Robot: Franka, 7 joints.
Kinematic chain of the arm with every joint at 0, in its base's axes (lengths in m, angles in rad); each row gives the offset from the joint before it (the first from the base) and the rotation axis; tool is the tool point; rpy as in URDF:
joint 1: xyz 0 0 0.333 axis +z
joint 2: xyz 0 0 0 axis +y
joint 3: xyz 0 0 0.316 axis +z
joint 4: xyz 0.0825 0 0 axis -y
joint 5: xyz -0.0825 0 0.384 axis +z
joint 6: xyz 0 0 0 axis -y
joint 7: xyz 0.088 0 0 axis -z
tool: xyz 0 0 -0.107 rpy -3.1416 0 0
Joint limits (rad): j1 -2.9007..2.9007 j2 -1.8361..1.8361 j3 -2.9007..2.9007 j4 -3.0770..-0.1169 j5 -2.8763..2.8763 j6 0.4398..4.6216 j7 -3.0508..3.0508
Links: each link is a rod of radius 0.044 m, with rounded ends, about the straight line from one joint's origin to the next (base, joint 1, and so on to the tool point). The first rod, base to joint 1, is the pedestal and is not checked.
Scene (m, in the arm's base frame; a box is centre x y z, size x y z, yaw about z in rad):
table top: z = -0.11
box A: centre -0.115 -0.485 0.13 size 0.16 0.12 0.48 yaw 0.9
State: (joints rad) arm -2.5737 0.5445 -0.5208 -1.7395 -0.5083 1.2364 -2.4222
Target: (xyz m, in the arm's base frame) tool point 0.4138 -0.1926 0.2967
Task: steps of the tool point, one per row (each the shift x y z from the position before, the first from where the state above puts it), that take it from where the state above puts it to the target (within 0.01 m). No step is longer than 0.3 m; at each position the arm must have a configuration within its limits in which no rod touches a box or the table.
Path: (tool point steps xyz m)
1: 0.0527 -0.2369 0.0596
2: 0.1566 -0.1817 0.0833
3: 0.2249 -0.0781 0.0910
4: 0.2227 -0.0058 -0.1024
5: 0.1928 0.1096 -0.0843
6: 0.1133 0.1886 -0.0558

